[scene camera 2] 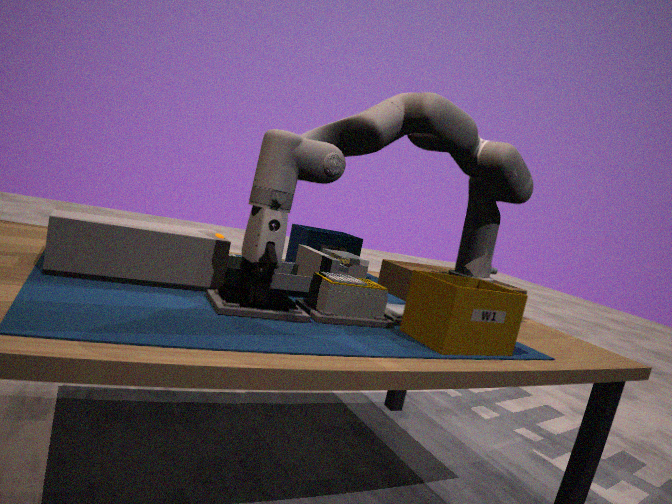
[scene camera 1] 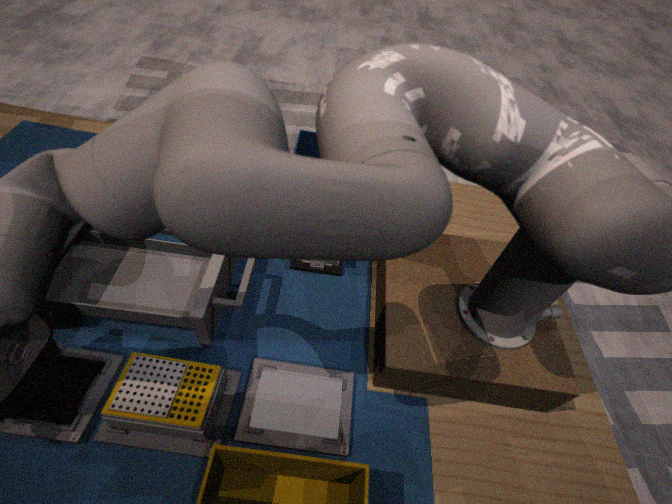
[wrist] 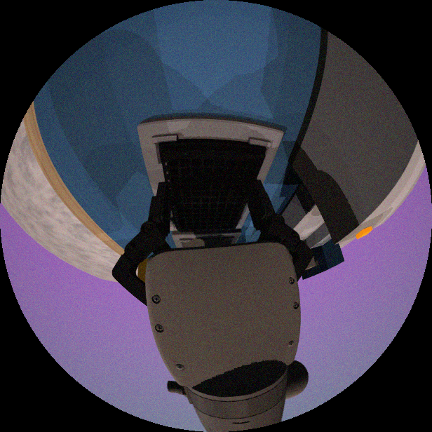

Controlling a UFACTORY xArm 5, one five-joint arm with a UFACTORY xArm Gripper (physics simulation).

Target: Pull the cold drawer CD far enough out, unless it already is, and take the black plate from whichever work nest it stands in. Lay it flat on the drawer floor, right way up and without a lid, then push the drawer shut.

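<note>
The black plate point(scene camera 1: 59, 387) point(wrist: 212, 170) lies flat in the far left work nest point(scene camera 1: 105, 385) point(scene camera 2: 233, 310) point(wrist: 210, 125), with no lid visible. My gripper point(scene camera 2: 260, 292) point(wrist: 209, 189) points down over it and is shut on it, one finger on each side; the fingertips are hidden in scene camera 1. An open drawer point(scene camera 1: 157, 282) point(scene camera 2: 293, 282) point(wrist: 302, 207) sticks out of the long grey housing point(scene camera 2: 130, 249) point(wrist: 370, 100), its tall front panel point(scene camera 1: 203, 325) towards the arm's base. The drawer floor that shows is bare. No CD label is readable.
A yellow-topped block with holes point(scene camera 1: 157, 390) point(scene camera 2: 352, 301) stands in the nest beside the black plate. A white plate point(scene camera 1: 298, 401) lies in another nest. A yellow bin W1 point(scene camera 2: 428, 320) stands near the table edge. A dark blue box point(scene camera 2: 325, 238) stands behind the drawer.
</note>
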